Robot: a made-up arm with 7 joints.
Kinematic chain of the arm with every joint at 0, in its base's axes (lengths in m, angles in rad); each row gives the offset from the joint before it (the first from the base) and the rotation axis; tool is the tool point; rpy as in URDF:
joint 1: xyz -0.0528 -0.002 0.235 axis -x
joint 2: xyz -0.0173 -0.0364 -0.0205 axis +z
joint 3: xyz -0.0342 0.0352 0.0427 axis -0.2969 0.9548 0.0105
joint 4: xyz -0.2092 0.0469 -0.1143 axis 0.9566 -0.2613 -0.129
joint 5: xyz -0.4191 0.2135 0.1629 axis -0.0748 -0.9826 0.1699
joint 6: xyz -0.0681 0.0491 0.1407 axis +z
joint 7: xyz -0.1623 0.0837 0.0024 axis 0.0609 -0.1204 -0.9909
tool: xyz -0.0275 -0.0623 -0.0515 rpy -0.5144 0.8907 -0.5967
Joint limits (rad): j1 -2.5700..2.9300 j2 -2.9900..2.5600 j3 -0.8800..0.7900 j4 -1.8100..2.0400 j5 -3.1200..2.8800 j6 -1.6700..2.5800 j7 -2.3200..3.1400
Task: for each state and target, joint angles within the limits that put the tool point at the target. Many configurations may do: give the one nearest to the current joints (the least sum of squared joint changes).
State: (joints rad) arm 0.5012 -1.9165 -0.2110 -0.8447 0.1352 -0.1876 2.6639
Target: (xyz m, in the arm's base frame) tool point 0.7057 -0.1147 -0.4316
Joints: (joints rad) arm 0.8320 -1.9609 -0.6014 -1.0676 0.2174 -0.1529 2.5353
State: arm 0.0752 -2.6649 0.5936 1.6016 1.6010 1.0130 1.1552
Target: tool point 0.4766 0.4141 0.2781
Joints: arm 0.1852 -2.0783 0.4861 1.5139 1.8270 1.1784 1.1240
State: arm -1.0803 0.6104 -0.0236 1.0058 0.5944 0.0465 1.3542
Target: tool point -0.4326 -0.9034 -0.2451
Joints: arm -0.7980 1.4811 0.1793 1.1391 0.1927 0.0827 1.3661
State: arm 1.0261 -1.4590 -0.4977 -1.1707 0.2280 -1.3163 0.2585
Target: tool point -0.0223 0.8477 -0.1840
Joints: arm 0.2824 -1.0207 0.0134 -0.9542 0.1967 -1.4182 0.1816
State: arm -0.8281 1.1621 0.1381 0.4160 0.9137 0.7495 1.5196
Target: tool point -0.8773 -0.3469 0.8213
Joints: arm -0.1620 0.7728 0.7900 0.4166 0.3491 0.3380 1.5932
